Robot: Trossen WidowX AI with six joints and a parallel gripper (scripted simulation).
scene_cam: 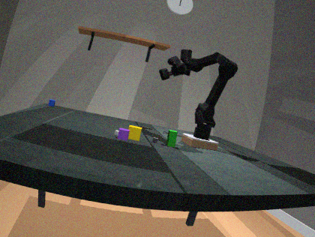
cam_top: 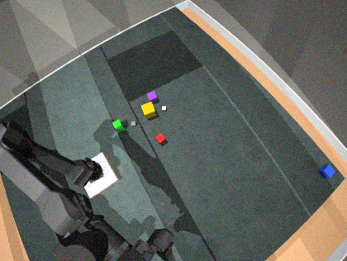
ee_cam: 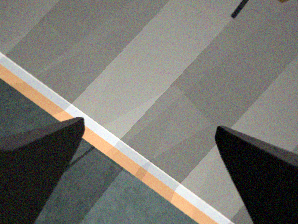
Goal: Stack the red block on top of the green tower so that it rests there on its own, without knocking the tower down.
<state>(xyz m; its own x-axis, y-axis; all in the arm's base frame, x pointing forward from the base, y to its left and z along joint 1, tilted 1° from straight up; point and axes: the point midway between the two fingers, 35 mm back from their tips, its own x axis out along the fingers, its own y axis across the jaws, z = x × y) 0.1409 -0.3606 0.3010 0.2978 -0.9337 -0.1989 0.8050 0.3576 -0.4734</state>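
Right now the red block is 150 mm ahead of my gripper tip, 390 mm to the left of it and 320 mm below it. Also, from my gripper tip: yellow block (170 mm ahead, 530 mm to the left, 310 mm below); blue block (680 mm ahead, 100 mm to the right, 310 mm below); purple block (210 mm ahead, 580 mm to the left, 310 mm below).
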